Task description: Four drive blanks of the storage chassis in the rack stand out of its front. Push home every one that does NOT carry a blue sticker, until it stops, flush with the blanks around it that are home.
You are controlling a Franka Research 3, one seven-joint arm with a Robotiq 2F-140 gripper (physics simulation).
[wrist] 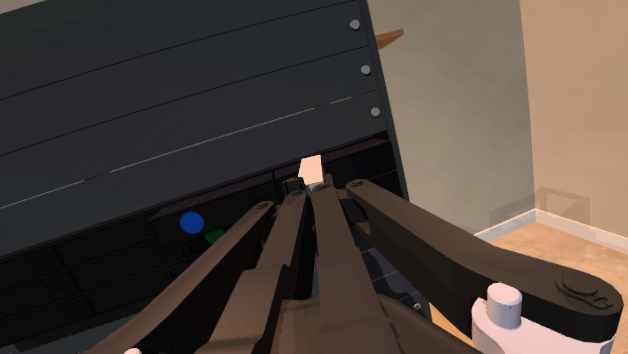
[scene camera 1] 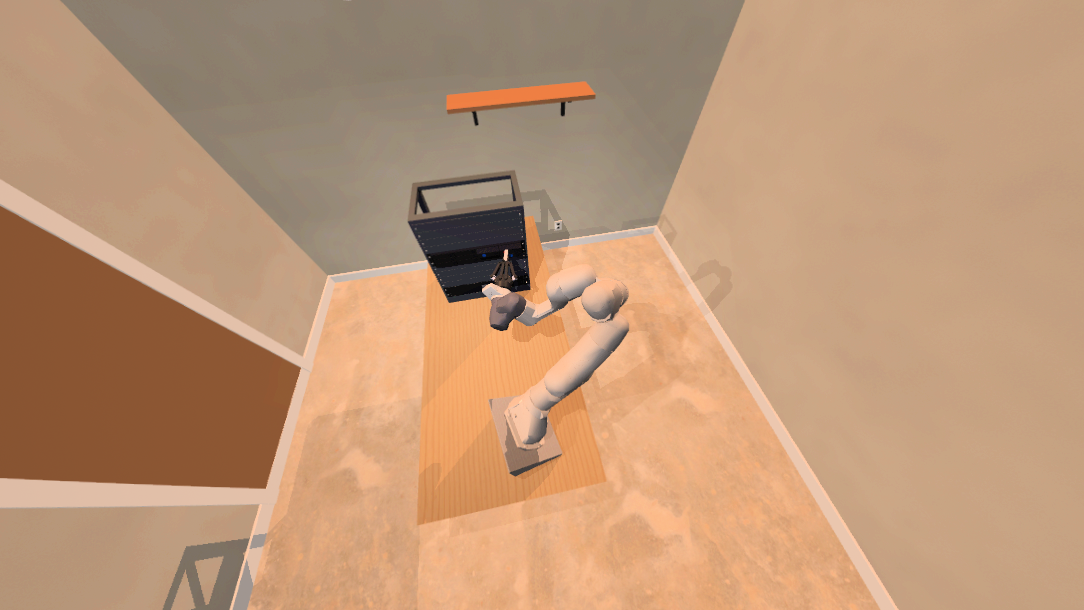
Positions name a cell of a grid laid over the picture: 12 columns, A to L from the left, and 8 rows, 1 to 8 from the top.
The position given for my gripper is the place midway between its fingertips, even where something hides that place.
Note:
I see my gripper (wrist: G4) and a rack (scene camera 1: F4).
The rack shows as well in the wrist view (wrist: B3).

